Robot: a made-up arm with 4 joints. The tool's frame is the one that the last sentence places.
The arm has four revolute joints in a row. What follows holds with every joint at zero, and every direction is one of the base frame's.
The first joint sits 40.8 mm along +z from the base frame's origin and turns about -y.
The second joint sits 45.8 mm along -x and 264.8 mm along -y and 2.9 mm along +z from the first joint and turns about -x.
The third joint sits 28.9 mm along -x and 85 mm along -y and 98.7 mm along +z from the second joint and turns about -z.
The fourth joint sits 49.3 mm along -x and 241.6 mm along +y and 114 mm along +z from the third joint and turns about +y.
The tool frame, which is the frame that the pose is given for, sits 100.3 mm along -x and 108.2 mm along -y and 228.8 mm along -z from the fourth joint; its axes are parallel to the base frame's.
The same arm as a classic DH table. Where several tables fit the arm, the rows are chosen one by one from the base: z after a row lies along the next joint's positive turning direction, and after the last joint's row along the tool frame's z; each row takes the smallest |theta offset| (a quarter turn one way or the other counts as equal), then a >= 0, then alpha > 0; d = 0 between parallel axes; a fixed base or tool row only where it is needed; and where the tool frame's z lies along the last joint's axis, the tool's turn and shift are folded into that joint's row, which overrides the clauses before.
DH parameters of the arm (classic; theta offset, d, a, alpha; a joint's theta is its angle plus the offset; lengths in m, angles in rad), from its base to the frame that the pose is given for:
base (fixed): 0 0.0408 0 1.5708
joint 1: 1.5708 0.2648 0.0029 -1.5708
joint 2: -1.5708 0.0747 0.085 1.5708
joint 3: 1.5708 -0.2127 0.0493 -1.5708
joint 4: 0 0.1334 0.1003 -1.5708
tool (fixed): 3.1416 -0.2288 0 0

